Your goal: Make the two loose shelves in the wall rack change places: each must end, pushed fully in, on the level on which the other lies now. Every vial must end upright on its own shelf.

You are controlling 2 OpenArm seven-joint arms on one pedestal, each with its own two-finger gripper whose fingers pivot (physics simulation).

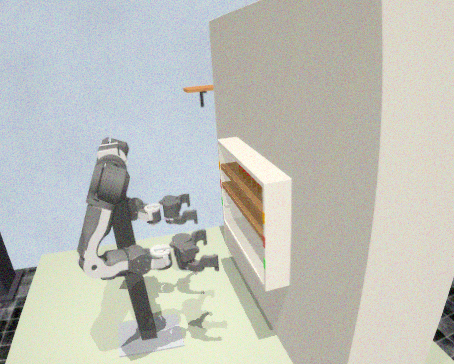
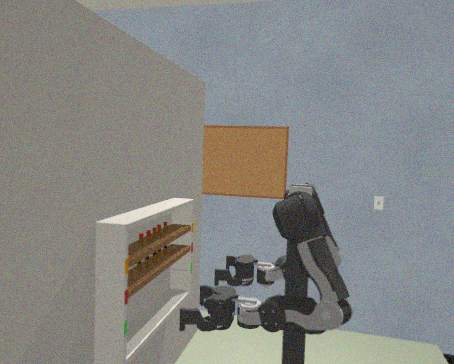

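The white wall rack (image 1: pixel 277 230) (image 2: pixel 111 280) holds two brown shelves, both inside it. The upper shelf (image 1: pixel 245 187) (image 2: pixel 160 244) is level with the orange marks and carries several upright vials with red caps (image 2: pixel 148 234). The lower shelf (image 1: pixel 243 207) (image 2: pixel 160 271) is level with the red marks; several vials with dark caps (image 2: pixel 147 260) stand on it, partly hidden by the upper shelf. My left gripper (image 1: pixel 191 208) (image 2: pixel 194 306) and my right gripper (image 1: pixel 209 249) (image 2: pixel 224 268) are both open and empty, in front of the rack, apart from it and from the shelves.
Green marks (image 2: pixel 125 328) sit on the rack's sides below the red ones. The rack hangs on a grey wall (image 1: pixel 310 110) (image 2: pixel 75 125). An orange-brown board (image 2: pixel 245 161) is on the blue wall behind. The robot's pedestal (image 1: pixel 142 310) stands on the pale green floor (image 1: pixel 55 300).
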